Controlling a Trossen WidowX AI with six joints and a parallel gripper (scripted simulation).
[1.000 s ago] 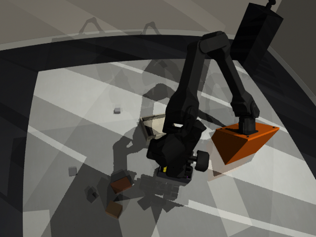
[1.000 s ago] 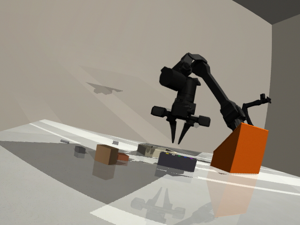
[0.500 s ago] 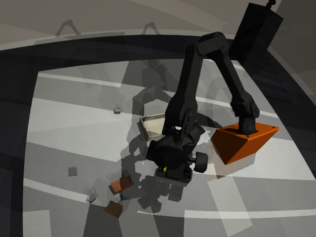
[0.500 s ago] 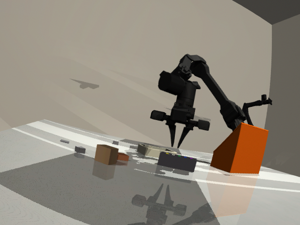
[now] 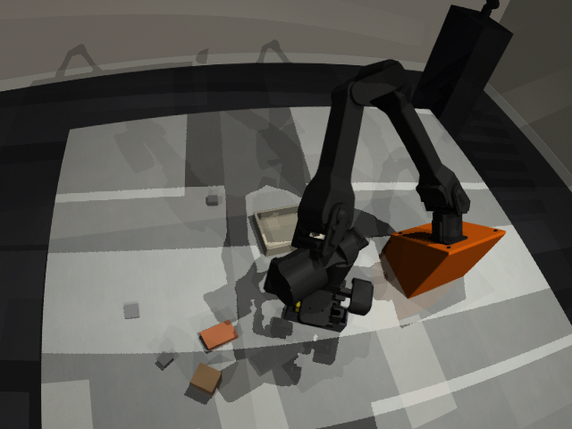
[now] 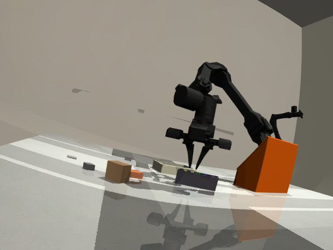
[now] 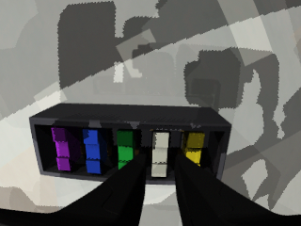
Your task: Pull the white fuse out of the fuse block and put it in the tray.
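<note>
The white fuse is 2 cm below my gripper tip. From my gripper tip the other things lie so: yellow fuse: 2 cm below, 2 cm ahead, 1 cm to the right; green fuse: 2 cm below, 2 cm behind, 1 cm to the left; blue fuse: 4 cm behind, 2 cm to the left, 2 cm below.
</note>
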